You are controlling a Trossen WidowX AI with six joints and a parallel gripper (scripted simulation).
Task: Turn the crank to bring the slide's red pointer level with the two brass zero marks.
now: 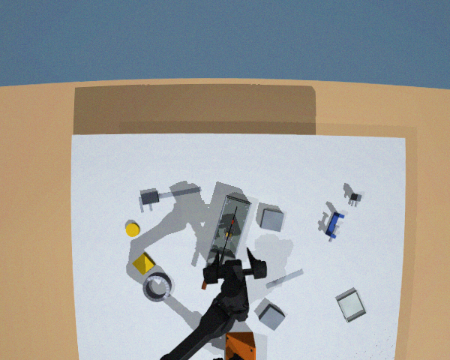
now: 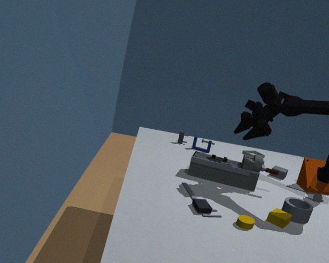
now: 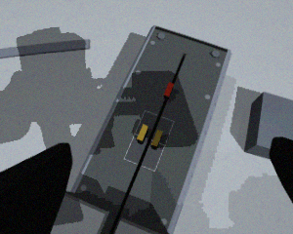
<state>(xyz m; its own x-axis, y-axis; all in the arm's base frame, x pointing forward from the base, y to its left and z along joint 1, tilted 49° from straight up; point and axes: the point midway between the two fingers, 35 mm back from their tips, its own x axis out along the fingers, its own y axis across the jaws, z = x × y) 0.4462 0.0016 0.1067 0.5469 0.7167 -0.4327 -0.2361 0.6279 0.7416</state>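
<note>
My gripper tip is 150 mm past the brown crank handle, 70 mm to the right of it and 90 mm above it. From my gripper tip the other things lie so: flat grey bar 130 mm behind, 220 mm to the right, 180 mm below; then red pointer 80 mm ahead, 10 mm to the left, 100 mm below; then yellow block 130 mm behind, 310 mm to the left, 160 mm below.
</note>
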